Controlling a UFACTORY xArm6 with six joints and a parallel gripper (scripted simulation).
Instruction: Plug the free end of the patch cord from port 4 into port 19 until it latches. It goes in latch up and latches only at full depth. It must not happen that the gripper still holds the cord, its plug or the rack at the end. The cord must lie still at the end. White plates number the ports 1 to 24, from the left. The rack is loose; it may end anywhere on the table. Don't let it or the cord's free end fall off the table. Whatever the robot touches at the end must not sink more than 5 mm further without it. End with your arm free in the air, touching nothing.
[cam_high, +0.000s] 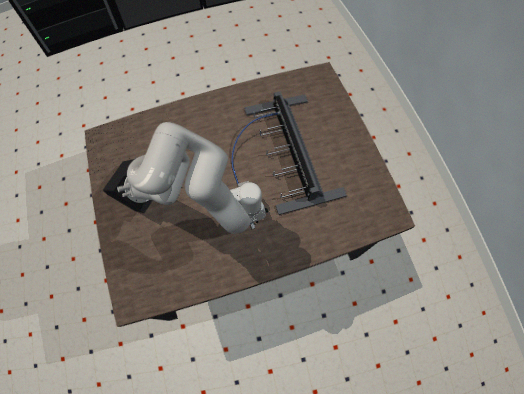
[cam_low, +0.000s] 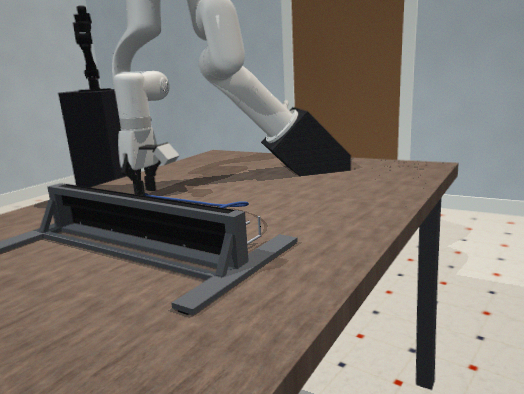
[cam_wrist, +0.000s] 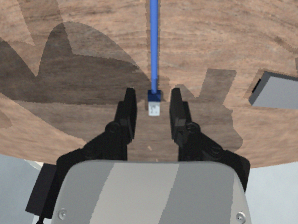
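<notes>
Right now the plug is 3 cm below my hand and 2 cm to the right of it.
</notes>
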